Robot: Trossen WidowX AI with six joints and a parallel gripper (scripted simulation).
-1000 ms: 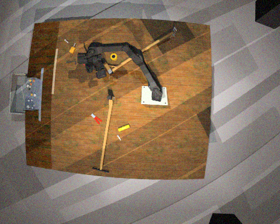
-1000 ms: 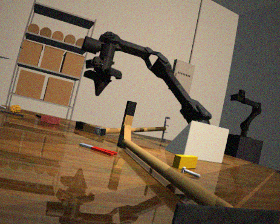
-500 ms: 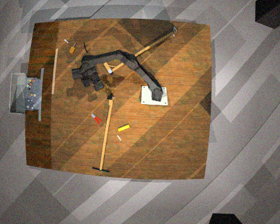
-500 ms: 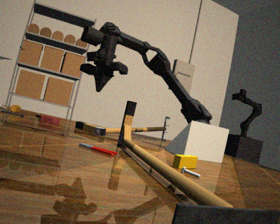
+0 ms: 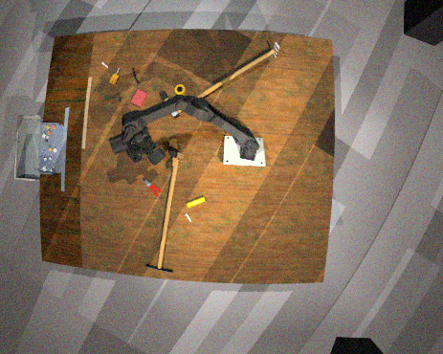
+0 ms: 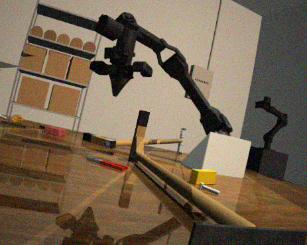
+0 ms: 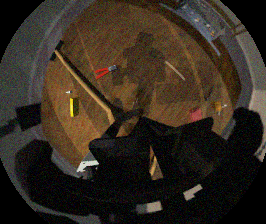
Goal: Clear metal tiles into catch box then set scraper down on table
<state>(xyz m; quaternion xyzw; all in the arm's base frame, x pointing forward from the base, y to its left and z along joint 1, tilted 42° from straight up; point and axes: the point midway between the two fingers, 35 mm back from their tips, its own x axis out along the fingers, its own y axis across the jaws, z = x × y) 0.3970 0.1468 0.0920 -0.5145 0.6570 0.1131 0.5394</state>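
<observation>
The long scraper is 29 cm to the left of my gripper tip, 10 cm below it and 10 cm behind it. Also, from my gripper tip: red block: 23 cm to the right, 16 cm below, 16 cm ahead; then yellow block: 22 cm behind, 21 cm to the left, 14 cm below; then red-handled tool: 18 cm to the left, 16 cm below, 1 cm ahead.
</observation>
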